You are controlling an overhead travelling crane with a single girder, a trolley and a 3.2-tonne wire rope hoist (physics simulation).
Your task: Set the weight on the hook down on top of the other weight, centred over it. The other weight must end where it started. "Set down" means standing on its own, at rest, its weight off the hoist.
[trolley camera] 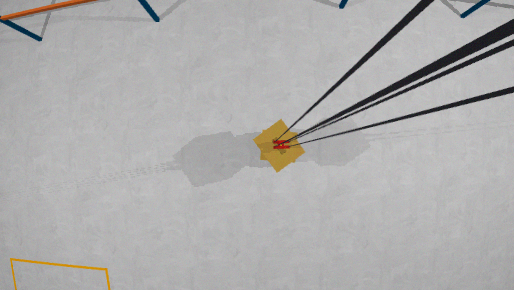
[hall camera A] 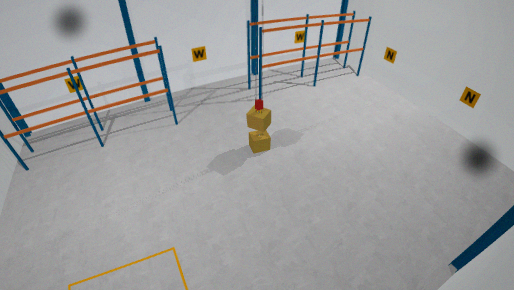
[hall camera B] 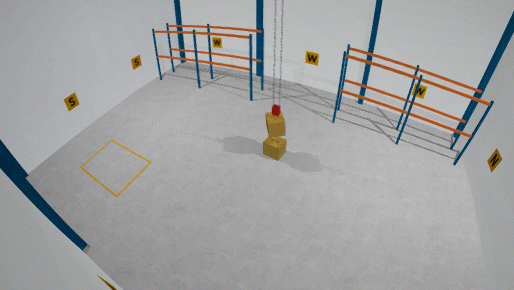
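The red hook block (hall camera A: 259,104) (hall camera B: 276,110) (trolley camera: 281,144) hangs on the ropes and carries the upper yellow weight (hall camera A: 259,120) (hall camera B: 275,126) (trolley camera: 279,161). The hook itself is too small to make out. The other yellow weight (hall camera A: 260,144) (hall camera B: 274,149) (trolley camera: 262,157) stands on the floor below it. Part of the lower weight's top shows under the upper one in both hall views, so the two look apart, with a small gap. In the trolley view the upper weight covers most of the lower one and is turned relative to it; small corners of the lower one stick out.
A blue and orange rack (hall camera A: 168,85) (hall camera B: 251,67) and another rack (hall camera A: 260,65) (hall camera B: 409,110) stand along the W wall, away from the weights. A yellow outlined rectangle (hall camera A: 121,267) (hall camera B: 96,153) (trolley camera: 59,264) is marked on the floor. Shadows spread on both sides of the weights.
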